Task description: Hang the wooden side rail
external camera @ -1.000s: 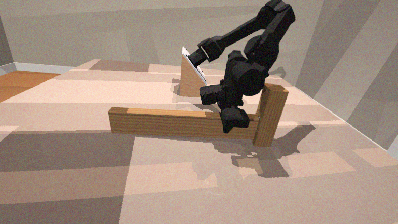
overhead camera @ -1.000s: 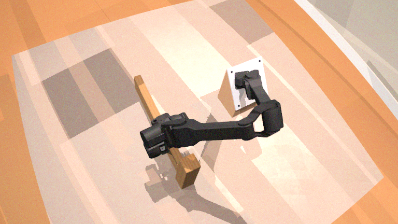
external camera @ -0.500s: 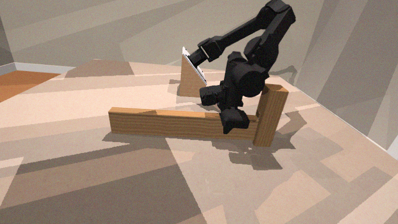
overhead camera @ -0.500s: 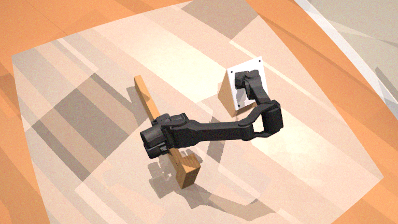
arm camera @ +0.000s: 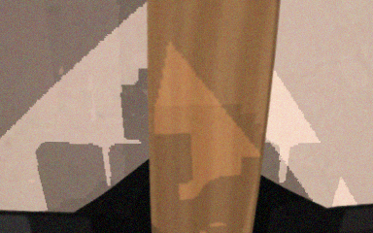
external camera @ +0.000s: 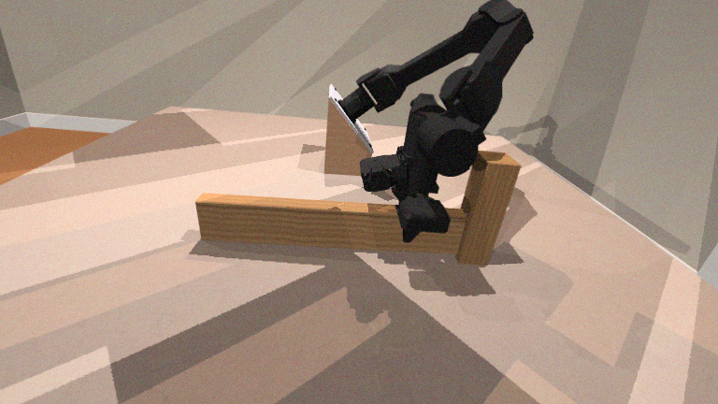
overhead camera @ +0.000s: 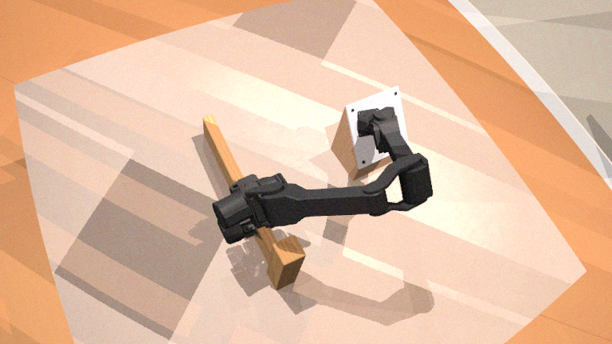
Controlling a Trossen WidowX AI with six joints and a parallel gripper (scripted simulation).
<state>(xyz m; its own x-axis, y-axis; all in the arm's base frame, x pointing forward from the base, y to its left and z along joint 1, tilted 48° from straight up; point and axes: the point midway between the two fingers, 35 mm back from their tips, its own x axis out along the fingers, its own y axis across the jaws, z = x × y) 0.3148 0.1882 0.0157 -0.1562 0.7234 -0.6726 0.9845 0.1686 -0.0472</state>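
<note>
Right now the headboard post is 110 mm to the left of my gripper tip, 50 mm above it and 10 mm behind it.
</note>
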